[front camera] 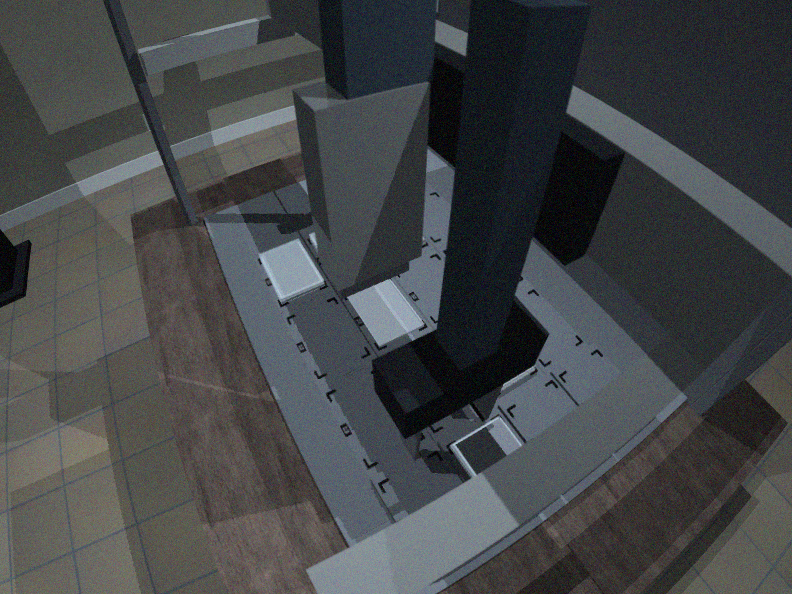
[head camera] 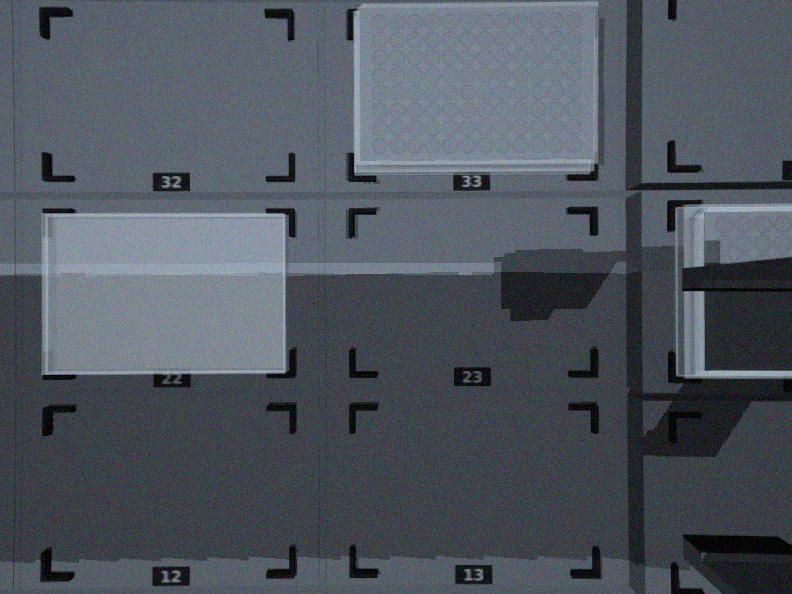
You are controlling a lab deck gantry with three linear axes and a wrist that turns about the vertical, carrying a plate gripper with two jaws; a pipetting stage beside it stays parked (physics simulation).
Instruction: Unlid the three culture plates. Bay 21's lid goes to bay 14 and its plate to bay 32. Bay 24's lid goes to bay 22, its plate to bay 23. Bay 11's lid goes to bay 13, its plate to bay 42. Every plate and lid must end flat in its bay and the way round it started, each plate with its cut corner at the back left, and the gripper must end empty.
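Frame: origin at the robot's base, x ahead, y left, z up, level; millimetres.
Where they show: gripper, fingertip midpoint: (front camera: pixel 445 428) (head camera: pixel 729 412); robot's base, origin of the base link: (front camera: pixel 260 260).
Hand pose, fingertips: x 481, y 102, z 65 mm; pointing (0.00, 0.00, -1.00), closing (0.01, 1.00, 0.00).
Note:
Things, the pixels of their top centre, and the offset from my fingertips.
- plate, middle of its top: (front camera: pixel 502 464) 75 mm ahead, 48 mm left, 36 mm down
- pale lid, middle of its top: (head camera: pixel 164 293) (front camera: pixel 383 307) 253 mm back, 48 mm left, 57 mm down
- plate with visible wells, middle of its top: (head camera: pixel 476 83) 89 mm back, 155 mm left, 51 mm down
The gripper (front camera: pixel 454 436) (head camera: pixel 738 415) has its two jaws well apart and is empty, raised near bays 24 and 14. In the head view its back jaw overlaps the plate in bay 24. That plate (front camera: pixel 510 434) (head camera: pixel 690 319) shows wells and is partly in shadow. A pale lid (front camera: pixel 387 312) (head camera: pixel 163 294) lies flat in bay 22. In the front view bay 11's plate with its lid (front camera: pixel 293 269) sits at the left. A sliver of bay 21's plate or lid (front camera: pixel 313 241) shows beside the parked stage, which hides the rest. No cut corner is clear.
A plate with visible wells (head camera: pixel 476 86) sits in bay 33; in the front view the gripper body mostly hides it. The grey pipetting stage (front camera: pixel 367 191) stands over the back left of the deck. A pale beam (front camera: pixel 447 517) runs across the front of the deck.

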